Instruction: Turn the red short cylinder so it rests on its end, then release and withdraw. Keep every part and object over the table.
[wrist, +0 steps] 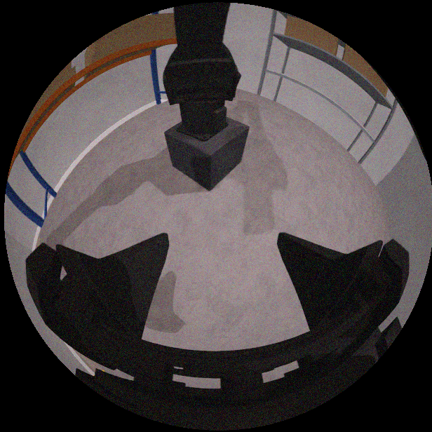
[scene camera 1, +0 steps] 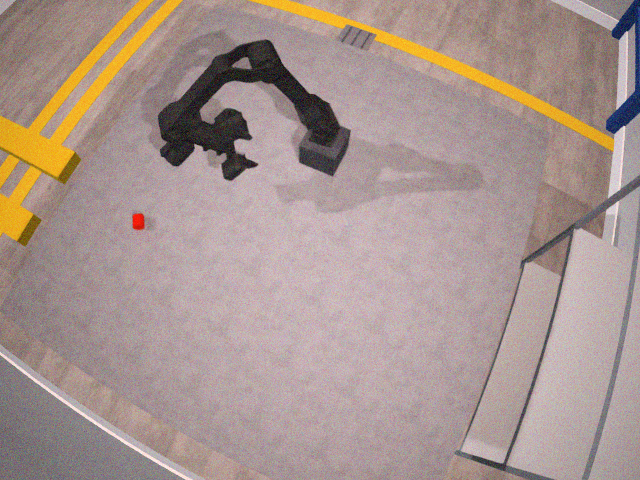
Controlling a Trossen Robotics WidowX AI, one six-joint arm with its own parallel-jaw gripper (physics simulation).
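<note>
The red short cylinder [scene camera 1: 138, 221] is small in the scene view, on the grey table top [scene camera 1: 310, 310] towards its left edge. Its outline is a little longer up and down the picture than across; whether it lies on its side or stands on its end I cannot tell. It does not show in the wrist view. My gripper [scene camera 1: 253, 150] [wrist: 224, 239] is open, with grey surface showing between its wide-apart fingers. It is up and to the right of the cylinder in the scene view, well apart from it, and its fingers point towards the arm's base.
The arm's dark base block [scene camera 1: 324, 149] [wrist: 207, 155] stands on the table's upper part in the scene view. Yellow beams [scene camera 1: 36, 147] [scene camera 1: 15, 219] are beyond the left edge, near the cylinder's side. A pale shelf unit with grey rails is beyond the right edge.
</note>
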